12 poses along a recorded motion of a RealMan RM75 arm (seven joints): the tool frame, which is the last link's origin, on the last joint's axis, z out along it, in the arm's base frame.
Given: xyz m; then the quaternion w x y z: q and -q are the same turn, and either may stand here.
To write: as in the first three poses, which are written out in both.
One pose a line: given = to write
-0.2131, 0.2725, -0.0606, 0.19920, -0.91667, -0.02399, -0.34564 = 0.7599, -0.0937, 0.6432, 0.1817, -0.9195, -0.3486, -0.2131, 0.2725, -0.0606
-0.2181, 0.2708, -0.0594, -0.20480, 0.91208, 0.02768, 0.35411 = 0.7477, -0.0946, 0.6573, 0.1955, -0.9146, -0.3540, -0.2181, 0.2708, -0.0594
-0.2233, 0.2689, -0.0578, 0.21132, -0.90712, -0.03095, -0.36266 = 0.7350, -0.0971, 0.6710, 0.2094, -0.9088, -0.3609, -0.2233, 0.2689, -0.0578
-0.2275, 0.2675, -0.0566, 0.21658, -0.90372, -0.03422, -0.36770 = 0.7272, -0.0974, 0.6794, 0.2211, -0.9038, -0.3663, -0.2275, 0.2675, -0.0566
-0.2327, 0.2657, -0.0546, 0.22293, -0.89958, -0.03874, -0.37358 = 0.7179, -0.0969, 0.6894, 0.2363, -0.8976, -0.3721, -0.2327, 0.2657, -0.0546
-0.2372, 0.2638, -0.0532, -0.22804, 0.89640, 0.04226, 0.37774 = 0.7111, -0.0965, 0.6965, 0.2480, -0.8924, -0.3769, -0.2372, 0.2638, -0.0532
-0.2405, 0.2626, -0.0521, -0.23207, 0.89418, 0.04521, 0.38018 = 0.7068, -0.0956, 0.7009, 0.2573, -0.8882, -0.3807, -0.2405, 0.2626, -0.0521
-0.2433, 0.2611, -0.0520, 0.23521, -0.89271, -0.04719, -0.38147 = 0.7045, -0.0952, 0.7033, 0.2637, -0.8849, -0.3839, -0.2433, 0.2611, -0.0520
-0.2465, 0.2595, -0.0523, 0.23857, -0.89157, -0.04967, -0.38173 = 0.7036, -0.0936, 0.7044, 0.2707, -0.8812, -0.3875, -0.2465, 0.2595, -0.0523
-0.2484, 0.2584, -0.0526, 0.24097, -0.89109, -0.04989, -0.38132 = 0.7042, -0.0949, 0.7036, 0.2727, -0.8789, -0.3914, -0.2484, 0.2584, -0.0526
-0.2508, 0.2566, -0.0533, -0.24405, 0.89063, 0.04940, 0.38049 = 0.7056, -0.0977, 0.7019, 0.2737, -0.8760, -0.3971, -0.2508, 0.2566, -0.0533
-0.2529, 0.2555, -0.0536, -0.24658, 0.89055, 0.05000, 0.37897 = 0.7078, -0.0978, 0.6996, 0.2759, -0.8734, -0.4013, -0.2529, 0.2555, -0.0536
